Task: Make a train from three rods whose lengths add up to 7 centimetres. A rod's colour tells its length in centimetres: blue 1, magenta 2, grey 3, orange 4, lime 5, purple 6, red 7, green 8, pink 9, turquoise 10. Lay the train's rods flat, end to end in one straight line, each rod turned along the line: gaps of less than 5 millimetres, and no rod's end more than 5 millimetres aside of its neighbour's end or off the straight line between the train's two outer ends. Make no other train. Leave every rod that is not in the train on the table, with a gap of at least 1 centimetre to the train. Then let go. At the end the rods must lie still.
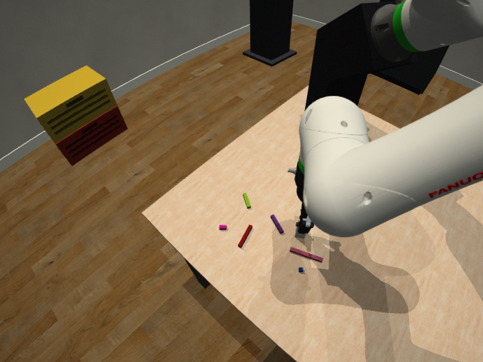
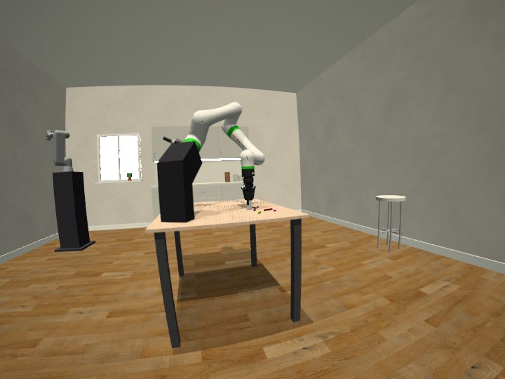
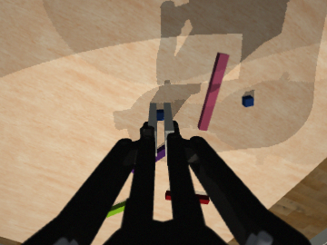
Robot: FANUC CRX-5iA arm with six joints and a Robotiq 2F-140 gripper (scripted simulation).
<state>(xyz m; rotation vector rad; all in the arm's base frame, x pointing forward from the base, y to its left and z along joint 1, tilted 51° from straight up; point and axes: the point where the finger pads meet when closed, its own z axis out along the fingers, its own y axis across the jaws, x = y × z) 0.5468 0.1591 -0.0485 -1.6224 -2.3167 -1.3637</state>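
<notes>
The pink rod is 50 mm to the left of my hand, 40 mm ahead of it and 30 mm below it. Round my hand: red rod 110 mm ahead, 100 mm to the right, 30 mm below; blue cube 30 mm below; purple rod 70 mm to the right, 30 mm below, 20 mm ahead.
</notes>
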